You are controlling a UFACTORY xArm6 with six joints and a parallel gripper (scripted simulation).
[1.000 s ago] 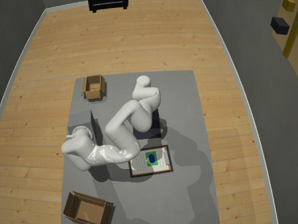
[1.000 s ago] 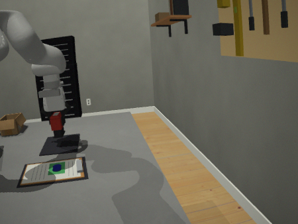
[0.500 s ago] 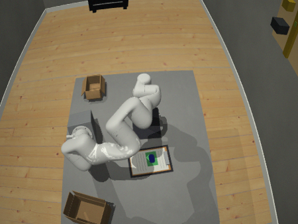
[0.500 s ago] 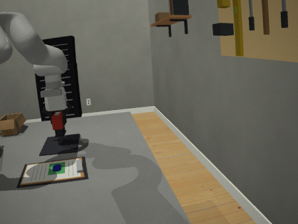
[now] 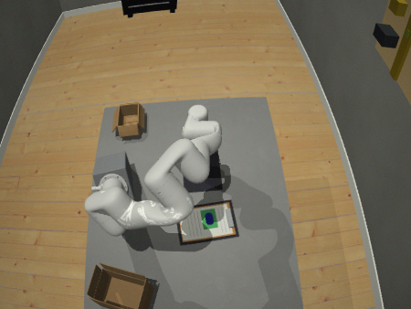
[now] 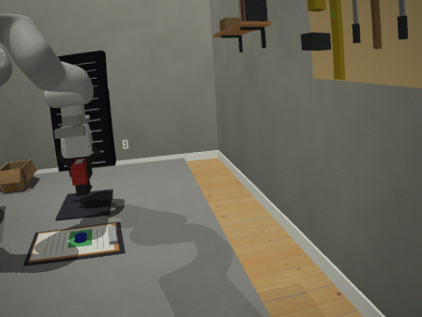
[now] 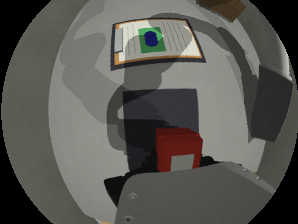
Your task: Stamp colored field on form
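Right now my hand is 11 cm above the dark mat. Also, from my hand: clipboard with form: 27 cm to the right, 10 cm below, 1 cm behind; dark stamp base: 5 cm below; red stamp: 2 cm below.
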